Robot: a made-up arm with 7 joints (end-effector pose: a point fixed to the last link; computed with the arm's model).
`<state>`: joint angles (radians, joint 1 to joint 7).
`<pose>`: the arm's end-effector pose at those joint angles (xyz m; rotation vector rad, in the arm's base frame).
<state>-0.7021 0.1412 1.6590 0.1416 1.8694 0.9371 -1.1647</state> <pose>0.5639 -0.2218 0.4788 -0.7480 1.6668 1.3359</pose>
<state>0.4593 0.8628 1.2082 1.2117 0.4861 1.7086 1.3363</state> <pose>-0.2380 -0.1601 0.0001 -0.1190 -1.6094 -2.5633</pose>
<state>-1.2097 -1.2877 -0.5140 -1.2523 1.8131 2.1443 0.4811</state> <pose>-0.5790 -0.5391 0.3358 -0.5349 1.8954 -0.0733</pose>
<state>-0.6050 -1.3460 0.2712 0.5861 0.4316 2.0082 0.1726</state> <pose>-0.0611 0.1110 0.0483 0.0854 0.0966 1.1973</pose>
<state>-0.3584 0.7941 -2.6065 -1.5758 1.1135 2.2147 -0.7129</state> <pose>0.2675 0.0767 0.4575 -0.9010 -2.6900 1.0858</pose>
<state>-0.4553 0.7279 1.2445 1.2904 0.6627 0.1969 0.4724</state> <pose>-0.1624 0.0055 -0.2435 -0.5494 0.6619 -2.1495</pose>
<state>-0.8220 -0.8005 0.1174 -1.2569 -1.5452 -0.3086 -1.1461</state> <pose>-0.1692 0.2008 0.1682 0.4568 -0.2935 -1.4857</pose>
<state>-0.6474 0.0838 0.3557 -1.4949 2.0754 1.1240 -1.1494</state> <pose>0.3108 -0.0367 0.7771 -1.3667 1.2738 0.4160</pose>
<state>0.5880 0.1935 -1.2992 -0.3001 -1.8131 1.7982 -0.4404</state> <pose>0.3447 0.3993 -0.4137 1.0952 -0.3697 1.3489</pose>
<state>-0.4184 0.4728 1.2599 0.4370 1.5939 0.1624 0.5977</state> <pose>0.6544 -0.1461 -0.0249 0.5977 -0.5480 -1.3311</pose>
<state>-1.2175 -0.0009 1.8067 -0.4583 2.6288 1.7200 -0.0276</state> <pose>0.2466 -0.6514 0.3547 -1.1821 0.0187 -0.0506</pose>
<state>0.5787 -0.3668 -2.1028 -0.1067 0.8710 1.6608 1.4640</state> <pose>-0.1003 0.5417 -0.2169 0.1485 1.8621 0.5185</pose>
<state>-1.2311 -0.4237 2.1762 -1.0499 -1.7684 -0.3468 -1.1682</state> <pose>0.1574 -0.3059 -0.0960 0.7135 -0.9040 0.1931</pose>
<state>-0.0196 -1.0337 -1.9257 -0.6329 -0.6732 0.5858 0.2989</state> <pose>0.2126 0.3844 0.0028 -0.5822 -0.6865 1.7749</pose>
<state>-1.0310 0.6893 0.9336 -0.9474 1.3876 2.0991 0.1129</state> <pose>0.6539 -0.0462 0.1403 -1.8015 0.2668 1.6525</pose>
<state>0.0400 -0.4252 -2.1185 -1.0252 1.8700 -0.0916 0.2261</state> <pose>-0.1818 -0.1591 0.6201 -1.9292 -1.3458 -1.6739</pose>
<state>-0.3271 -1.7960 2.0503 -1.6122 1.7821 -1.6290 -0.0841</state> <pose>-0.4237 0.5394 0.2511 1.1448 1.5493 -1.2254</pose>
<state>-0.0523 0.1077 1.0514 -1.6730 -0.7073 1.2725 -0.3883</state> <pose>0.6018 -0.0917 0.0134 0.3757 -1.6613 -0.5695</pose>
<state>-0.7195 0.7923 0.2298 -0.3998 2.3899 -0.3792 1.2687</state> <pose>0.7998 0.0410 0.2649 0.0297 -0.3318 -0.8491</pose>
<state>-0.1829 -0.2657 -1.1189 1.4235 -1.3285 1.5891 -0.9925</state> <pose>0.6410 0.0351 0.3910 0.3530 -1.9926 1.2351</pose>
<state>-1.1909 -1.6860 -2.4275 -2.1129 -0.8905 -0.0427 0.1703</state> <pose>-0.0562 0.1581 0.6410 -1.3751 -2.1726 1.3383</pose>
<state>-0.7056 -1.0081 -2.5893 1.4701 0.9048 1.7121 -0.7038</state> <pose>0.3326 -0.2856 0.6004 -1.6635 1.6629 1.3667</pose>
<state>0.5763 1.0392 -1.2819 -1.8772 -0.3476 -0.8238 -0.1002</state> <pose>-0.2358 -0.0637 0.0096 -2.0773 1.0622 -1.4474</pose>
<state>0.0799 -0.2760 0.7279 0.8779 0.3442 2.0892 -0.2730</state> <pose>-0.1649 0.0428 -0.1021 0.6344 1.2783 1.3059</pose>
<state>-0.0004 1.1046 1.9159 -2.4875 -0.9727 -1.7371 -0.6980</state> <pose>0.4064 0.1055 -0.5942 -0.1833 0.3694 2.3566</pose>
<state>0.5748 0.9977 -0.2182 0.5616 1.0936 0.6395 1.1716</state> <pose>-0.0491 -0.1298 0.1799 -0.9879 -1.8859 -2.0300</pose>
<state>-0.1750 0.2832 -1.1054 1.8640 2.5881 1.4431 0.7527</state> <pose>0.3692 0.4053 0.5500 2.4160 1.6705 0.4437</pose>
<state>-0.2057 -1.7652 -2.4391 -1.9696 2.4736 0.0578 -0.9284</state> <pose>-0.5918 -0.2817 0.5482 1.5436 2.2056 0.3029</pose>
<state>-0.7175 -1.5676 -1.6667 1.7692 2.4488 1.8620 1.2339</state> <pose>-0.5203 -0.0396 0.8943 1.5388 -0.1884 1.8882</pose>
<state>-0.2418 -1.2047 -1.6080 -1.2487 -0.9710 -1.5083 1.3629</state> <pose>0.1658 0.5563 0.4029 1.5224 1.7710 0.2410</pose>
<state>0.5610 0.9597 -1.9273 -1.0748 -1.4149 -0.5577 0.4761</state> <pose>0.0444 0.0255 -0.8158 -0.4412 0.0398 2.2315</pose>
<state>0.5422 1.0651 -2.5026 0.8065 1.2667 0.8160 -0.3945</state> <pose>0.2005 0.2436 -0.6369 0.9472 0.0028 -1.1954</pose>
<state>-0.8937 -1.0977 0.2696 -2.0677 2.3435 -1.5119 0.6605</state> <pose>-0.1706 -0.0737 1.0302 -1.0682 -2.3794 -0.8093</pose>
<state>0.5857 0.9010 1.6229 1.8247 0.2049 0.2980 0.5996</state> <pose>-0.3520 0.0002 -0.2666 1.2262 -0.1092 2.6660</pose>
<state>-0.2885 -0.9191 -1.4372 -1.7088 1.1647 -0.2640 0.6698</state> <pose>-0.0481 -0.5471 0.4244 -0.2195 -0.9239 -2.0636</pose>
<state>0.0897 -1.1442 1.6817 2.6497 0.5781 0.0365 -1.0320</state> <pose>0.0124 0.2748 -0.1682 -0.3105 -0.9677 -2.5674</pose>
